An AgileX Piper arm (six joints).
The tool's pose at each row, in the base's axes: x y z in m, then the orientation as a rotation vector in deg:
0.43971, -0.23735, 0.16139, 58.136, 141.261, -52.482
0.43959, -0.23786, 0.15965, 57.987, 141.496, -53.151
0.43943, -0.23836, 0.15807, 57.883, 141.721, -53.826
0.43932, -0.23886, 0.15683, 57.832, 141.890, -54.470
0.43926, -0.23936, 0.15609, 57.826, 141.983, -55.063
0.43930, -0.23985, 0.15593, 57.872, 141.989, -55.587
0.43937, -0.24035, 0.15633, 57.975, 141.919, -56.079
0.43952, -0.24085, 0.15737, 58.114, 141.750, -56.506
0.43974, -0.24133, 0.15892, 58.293, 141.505, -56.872
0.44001, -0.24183, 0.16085, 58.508, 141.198, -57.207
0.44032, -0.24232, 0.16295, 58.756, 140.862, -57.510
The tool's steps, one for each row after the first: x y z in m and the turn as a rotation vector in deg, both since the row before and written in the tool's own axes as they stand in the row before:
0.00070, 0.00040, 0.00163, 0.453, 0.114, -0.330
0.00065, 0.00032, 0.00150, 0.466, 0.132, -0.304
0.00044, 0.00022, 0.00125, 0.453, 0.117, -0.243
0.00015, 0.00003, 0.00088, 0.422, 0.081, -0.172
-0.00020, -0.00016, 0.00045, 0.381, 0.039, -0.089
-0.00050, -0.00040, 0.00005, 0.367, 0.010, -0.016
-0.00087, -0.00066, -0.00041, 0.325, -0.050, 0.066
-0.00116, -0.00085, -0.00079, 0.288, -0.089, 0.136
-0.00140, -0.00101, -0.00104, 0.272, -0.118, 0.192
-0.00151, -0.00106, -0.00116, 0.256, -0.123, 0.229

